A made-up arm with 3 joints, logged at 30 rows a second.
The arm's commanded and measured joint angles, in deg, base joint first. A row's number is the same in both.
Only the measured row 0 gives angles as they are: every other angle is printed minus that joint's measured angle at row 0.
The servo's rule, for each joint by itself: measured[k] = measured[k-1] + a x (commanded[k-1-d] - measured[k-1]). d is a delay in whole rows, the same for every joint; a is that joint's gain. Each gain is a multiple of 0.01, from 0.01 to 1. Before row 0 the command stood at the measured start. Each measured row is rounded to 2 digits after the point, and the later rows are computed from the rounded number. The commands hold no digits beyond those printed.
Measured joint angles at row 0: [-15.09 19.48 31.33]
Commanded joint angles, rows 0 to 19: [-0.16 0.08 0.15]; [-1.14 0.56 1.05]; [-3.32 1.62 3.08]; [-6.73 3.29 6.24]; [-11.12 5.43 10.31]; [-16.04 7.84 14.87]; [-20.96 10.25 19.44]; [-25.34 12.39 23.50]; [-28.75 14.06 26.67]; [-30.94 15.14 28.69]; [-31.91 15.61 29.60]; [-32.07 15.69 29.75]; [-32.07 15.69 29.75]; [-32.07 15.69 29.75]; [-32.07 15.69 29.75]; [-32.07 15.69 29.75]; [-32.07 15.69 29.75]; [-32.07 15.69 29.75]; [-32.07 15.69 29.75]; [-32.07 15.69 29.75]
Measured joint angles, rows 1 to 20: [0.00 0.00 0.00]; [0.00 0.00 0.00]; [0.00 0.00 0.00]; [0.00 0.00 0.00]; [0.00 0.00 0.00]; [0.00 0.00 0.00]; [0.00 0.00 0.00]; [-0.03 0.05 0.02]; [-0.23 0.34 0.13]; [-0.79 1.07 0.45]; [-1.86 2.34 1.09]; [-3.53 4.10 2.10]; [-5.78 6.23 3.50]; [-8.51 8.52 5.25]; [-11.54 10.73 7.26]; [-14.64 12.63 9.40]; [-17.57 14.06 11.52]; [-20.15 14.94 13.51]; [-22.30 15.37 15.30]; [-24.06 15.55 16.89]
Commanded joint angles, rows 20 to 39: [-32.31 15.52 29.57]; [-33.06 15.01 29.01]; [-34.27 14.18 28.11]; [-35.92 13.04 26.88]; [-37.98 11.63 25.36]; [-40.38 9.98 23.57]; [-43.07 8.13 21.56]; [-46.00 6.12 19.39]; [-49.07 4.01 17.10]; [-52.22 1.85 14.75]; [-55.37 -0.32 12.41]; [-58.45 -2.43 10.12]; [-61.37 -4.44 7.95]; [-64.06 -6.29 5.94]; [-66.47 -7.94 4.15]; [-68.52 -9.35 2.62]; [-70.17 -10.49 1.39]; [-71.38 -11.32 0.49]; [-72.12 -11.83 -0.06]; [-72.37 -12.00 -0.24]
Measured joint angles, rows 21 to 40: [-25.50 15.63 18.30]; [-26.68 15.66 19.56]; [-27.65 15.68 20.68]; [-28.45 15.69 21.68]; [-29.10 15.69 22.57]; [-29.63 15.69 23.36]; [-30.07 15.69 24.06]; [-30.47 15.59 24.67]; [-30.94 15.26 25.15]; [-31.54 14.64 25.48]; [-32.33 13.73 25.63]; [-33.35 12.53 25.60]; [-34.62 11.08 25.38]; [-36.14 9.40 24.96]; [-37.91 7.53 24.35]; [-39.92 5.52 23.55]; [-42.13 3.43 22.58]; [-44.51 1.29 21.46]; [-47.02 -0.83 20.21]; [-49.60 -2.89 18.86]
